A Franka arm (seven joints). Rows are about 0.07 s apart.
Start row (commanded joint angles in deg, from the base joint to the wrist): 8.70, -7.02, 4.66, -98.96, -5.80, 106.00, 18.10
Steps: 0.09, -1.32, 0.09, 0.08, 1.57, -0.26, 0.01; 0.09, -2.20, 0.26, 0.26, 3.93, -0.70, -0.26; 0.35, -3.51, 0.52, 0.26, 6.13, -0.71, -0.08; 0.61, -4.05, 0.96, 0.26, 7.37, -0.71, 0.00; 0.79, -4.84, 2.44, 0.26, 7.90, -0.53, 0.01; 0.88, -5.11, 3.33, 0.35, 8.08, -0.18, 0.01; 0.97, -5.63, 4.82, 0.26, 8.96, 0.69, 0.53; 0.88, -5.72, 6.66, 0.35, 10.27, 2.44, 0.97
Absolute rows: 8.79, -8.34, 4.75, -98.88, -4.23, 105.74, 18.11; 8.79, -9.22, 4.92, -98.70, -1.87, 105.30, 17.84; 9.05, -10.53, 5.18, -98.70, 0.33, 105.29, 18.02; 9.31, -11.07, 5.62, -98.70, 1.57, 105.29, 18.10; 9.49, -11.86, 7.10, -98.70, 2.10, 105.47, 18.11; 9.58, -12.13, 7.99, -98.61, 2.28, 105.82, 18.11; 9.67, -12.65, 9.48, -98.70, 3.16, 106.69, 18.63; 9.58, -12.74, 11.32, -98.61, 4.47, 108.44, 19.07
